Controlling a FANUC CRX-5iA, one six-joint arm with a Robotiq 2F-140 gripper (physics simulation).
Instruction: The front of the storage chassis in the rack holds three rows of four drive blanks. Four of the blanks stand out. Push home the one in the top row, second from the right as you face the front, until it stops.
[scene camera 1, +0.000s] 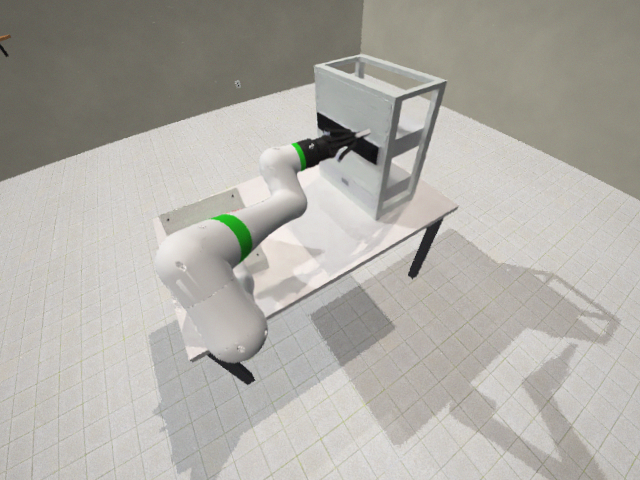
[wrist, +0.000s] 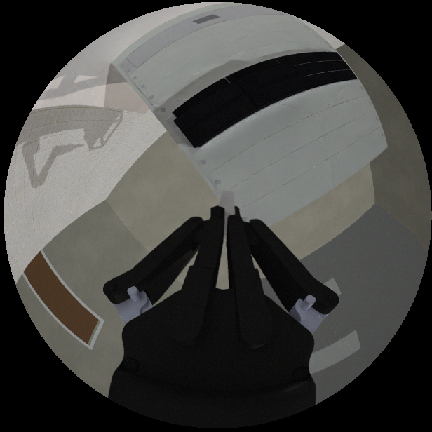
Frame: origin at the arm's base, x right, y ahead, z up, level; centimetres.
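Seen in the pictures: gripper, fingertip midpoint: (scene camera 1: 368, 132).
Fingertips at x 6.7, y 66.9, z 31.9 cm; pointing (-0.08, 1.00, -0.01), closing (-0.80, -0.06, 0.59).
A point is followed by its place in that frame.
The storage chassis (scene camera 1: 326, 122) {x -29.7, y 68.4, z 20.9 cm} (wrist: 265, 87) is a black band across the pale front of the rack (scene camera 1: 388, 155) {x 8.7, y 76.8, z 20.3 cm} (wrist: 300, 120). Its drive blanks are dark and blend together; I cannot tell the rows or which blanks stand out. My gripper (scene camera 1: 363, 133) {x 6.7, y 66.9, z 31.9 cm} (wrist: 226, 200) is shut with nothing between its fingers. In the scene view it is in front of the right part of the chassis and hides some of it. In the wrist view the fingertips show below the chassis image, against the rack's lower left edge there. Contact with a blank cannot be seen.
The rack stands on a pale table (scene camera 1: 434, 201) {x 12.4, y 113.4, z -17.8 cm} at its far end. The arm (scene camera 1: 273, 211) {x 29.9, y 21.0, z 32.4 cm} reaches over the table from the near left. A grey-green box or plate (scene camera 1: 201, 209) {x -9.9, y 0.2, z 10.6 cm} lies beside the arm. Plain panels are above and below the chassis.
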